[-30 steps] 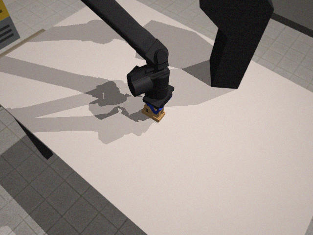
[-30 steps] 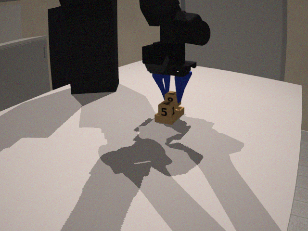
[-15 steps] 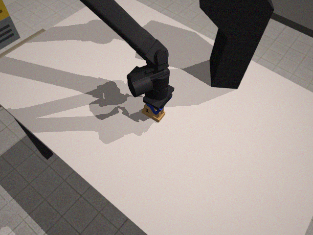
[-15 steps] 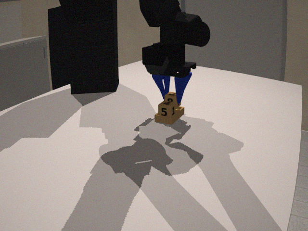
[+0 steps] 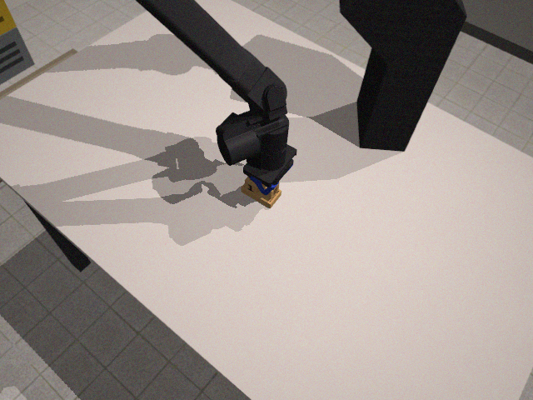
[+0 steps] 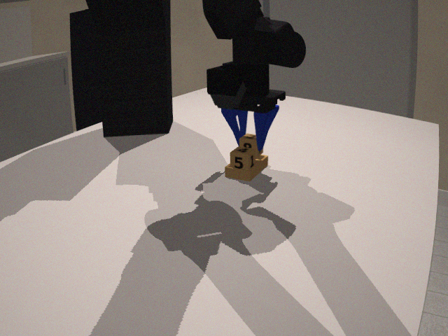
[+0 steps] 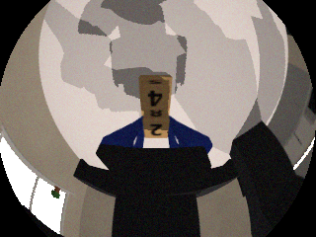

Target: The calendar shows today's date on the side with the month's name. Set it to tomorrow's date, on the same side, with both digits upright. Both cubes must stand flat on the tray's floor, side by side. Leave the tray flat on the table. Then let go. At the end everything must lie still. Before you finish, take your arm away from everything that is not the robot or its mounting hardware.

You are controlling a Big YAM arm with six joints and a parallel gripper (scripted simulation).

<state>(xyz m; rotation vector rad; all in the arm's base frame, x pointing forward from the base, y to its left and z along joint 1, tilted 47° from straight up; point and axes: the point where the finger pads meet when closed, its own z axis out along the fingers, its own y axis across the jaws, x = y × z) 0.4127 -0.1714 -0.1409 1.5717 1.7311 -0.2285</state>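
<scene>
My gripper is now right at the wooden digit cube. Round my hand: wooden tray 2 cm to the right, 3 cm below.
</scene>
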